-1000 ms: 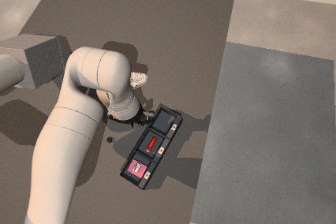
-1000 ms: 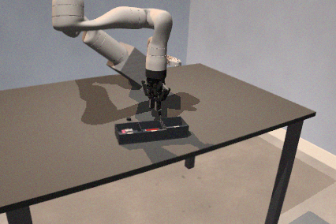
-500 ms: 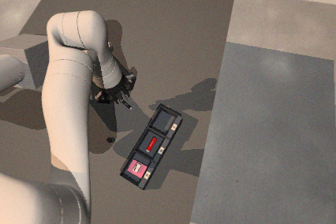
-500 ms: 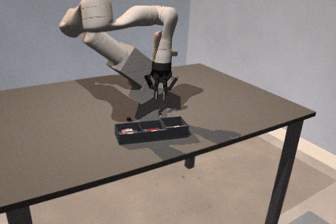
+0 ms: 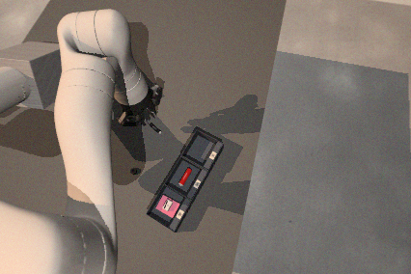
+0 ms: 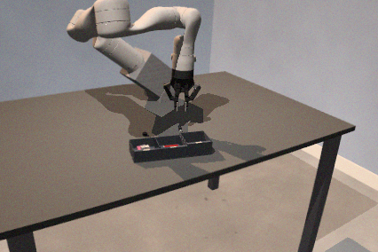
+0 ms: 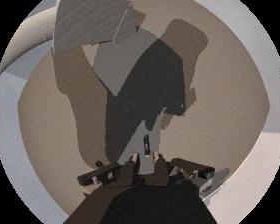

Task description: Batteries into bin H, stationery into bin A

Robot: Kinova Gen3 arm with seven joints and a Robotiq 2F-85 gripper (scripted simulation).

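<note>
Now: hand 140 mm short of the three joined bins, 110 mm to the left of it and 70 mm above it. From my hand the other things lie so: dark round thing 140 mm to the right, 90 mm below, 10 mm behind; small white thing 190 mm to the right, 120 mm ahead, 70 mm below; red battery 140 mm ahead, 110 mm to the right, 80 mm below.
</note>
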